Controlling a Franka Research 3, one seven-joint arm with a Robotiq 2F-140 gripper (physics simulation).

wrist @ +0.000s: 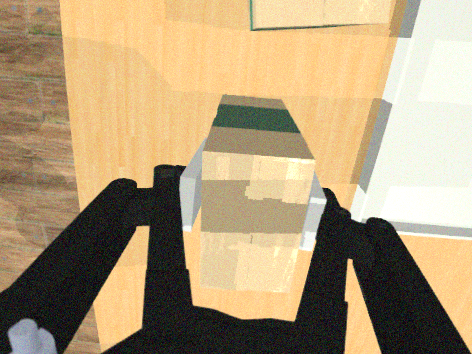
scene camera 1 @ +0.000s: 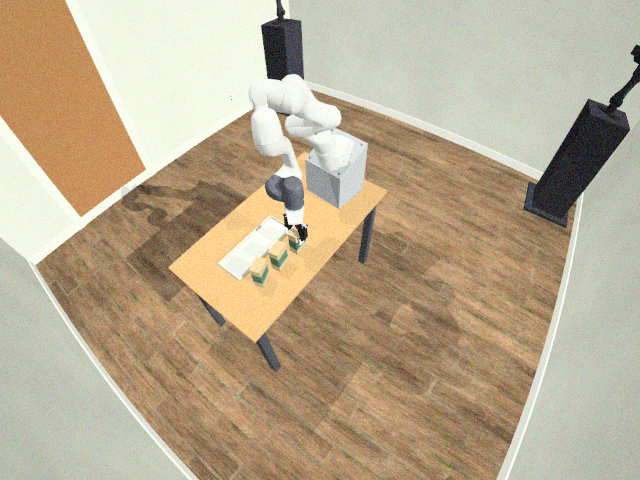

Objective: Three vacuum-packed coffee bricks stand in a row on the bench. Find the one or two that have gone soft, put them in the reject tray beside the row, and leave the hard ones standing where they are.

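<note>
Three upright tan coffee bricks with green bands stand in a row on the bench. The brick nearest the robot base (scene camera 1: pixel 293 243) (wrist: pixel 255 205) is between the pads of my gripper (scene camera 1: pixel 296 233) (wrist: pixel 253 165), which is partly closed. Both pads lie against its sides in the wrist view, so the gripper is shut on it. Its base, seen in the scene view, appears to be on the bench. The middle brick (scene camera 1: pixel 278 256) (wrist: pixel 320 12) and the far brick (scene camera 1: pixel 259 272) stand apart from the gripper. The white reject tray (scene camera 1: pixel 253 249) (wrist: pixel 435 145) lies beside the row and is empty. Brick firmness cannot be told by sight.
The wooden bench (scene camera 1: pixel 217 289) (wrist: pixel 120 75) carries the row and the tray. The grey base block (scene camera 1: pixel 338 180) stands at the robot's end of the bench. The tray's low rim runs close to the right finger in the wrist view. The bench edge lies beyond the left finger there.
</note>
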